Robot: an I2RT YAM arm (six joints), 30 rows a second.
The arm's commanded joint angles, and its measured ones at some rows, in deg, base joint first. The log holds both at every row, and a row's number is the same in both.
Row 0, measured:
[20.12 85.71 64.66 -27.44 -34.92 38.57]
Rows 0 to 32, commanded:
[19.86 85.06 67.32 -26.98 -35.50 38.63]
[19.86 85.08 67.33 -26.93 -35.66 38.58]
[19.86 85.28 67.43 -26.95 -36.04 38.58]
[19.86 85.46 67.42 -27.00 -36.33 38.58]
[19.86 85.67 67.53 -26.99 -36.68 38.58]
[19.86 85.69 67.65 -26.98 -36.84 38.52]
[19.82 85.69 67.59 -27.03 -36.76 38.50]
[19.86 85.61 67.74 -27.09 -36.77 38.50]
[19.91 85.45 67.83 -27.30 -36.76 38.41]
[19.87 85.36 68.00 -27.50 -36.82 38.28]
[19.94 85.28 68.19 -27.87 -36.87 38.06]
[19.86 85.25 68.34 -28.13 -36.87 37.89]
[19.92 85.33 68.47 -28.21 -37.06 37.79]
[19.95 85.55 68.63 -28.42 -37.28 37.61]
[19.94 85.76 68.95 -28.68 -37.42 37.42]
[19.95 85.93 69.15 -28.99 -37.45 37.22]
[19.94 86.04 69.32 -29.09 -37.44 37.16]
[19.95 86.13 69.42 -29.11 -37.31 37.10]
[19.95 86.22 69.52 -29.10 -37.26 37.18]
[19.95 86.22 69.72 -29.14 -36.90 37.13]
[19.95 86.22 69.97 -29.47 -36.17 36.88]
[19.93 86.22 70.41 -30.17 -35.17 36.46]
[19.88 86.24 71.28 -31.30 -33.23 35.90]
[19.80 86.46 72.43 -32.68 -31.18 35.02]
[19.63 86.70 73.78 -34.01 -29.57 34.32]
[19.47 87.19 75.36 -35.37 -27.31 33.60]
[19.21 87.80 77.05 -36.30 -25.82 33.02]
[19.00 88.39 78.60 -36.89 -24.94 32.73]
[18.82 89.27 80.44 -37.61 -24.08 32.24]
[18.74 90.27 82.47 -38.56 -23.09 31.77]
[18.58 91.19 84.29 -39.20 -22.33 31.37]
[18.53 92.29 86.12 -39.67 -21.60 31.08]
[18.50 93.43 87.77 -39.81 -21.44 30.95]
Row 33, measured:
[19.53 90.91 78.22 -36.62 -27.11 32.93]
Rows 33 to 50, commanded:
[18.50 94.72 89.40 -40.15 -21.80 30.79]
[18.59 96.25 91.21 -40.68 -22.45 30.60]
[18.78 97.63 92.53 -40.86 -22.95 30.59]
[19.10 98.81 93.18 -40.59 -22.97 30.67]
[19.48 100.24 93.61 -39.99 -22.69 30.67]
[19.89 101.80 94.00 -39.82 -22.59 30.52]
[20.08 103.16 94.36 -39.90 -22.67 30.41]
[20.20 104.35 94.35 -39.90 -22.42 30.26]
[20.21 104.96 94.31 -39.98 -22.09 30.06]
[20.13 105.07 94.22 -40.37 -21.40 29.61]
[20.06 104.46 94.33 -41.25 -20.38 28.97]
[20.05 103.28 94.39 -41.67 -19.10 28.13]
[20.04 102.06 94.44 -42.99 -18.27 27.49]
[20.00 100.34 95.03 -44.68 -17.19 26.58]
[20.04 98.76 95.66 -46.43 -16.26 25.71]
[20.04 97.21 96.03 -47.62 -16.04 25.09]
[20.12 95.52 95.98 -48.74 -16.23 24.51]
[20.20 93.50 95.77 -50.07 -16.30 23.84]
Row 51, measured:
[20.51 100.68 89.80 -44.47 -18.98 27.00]
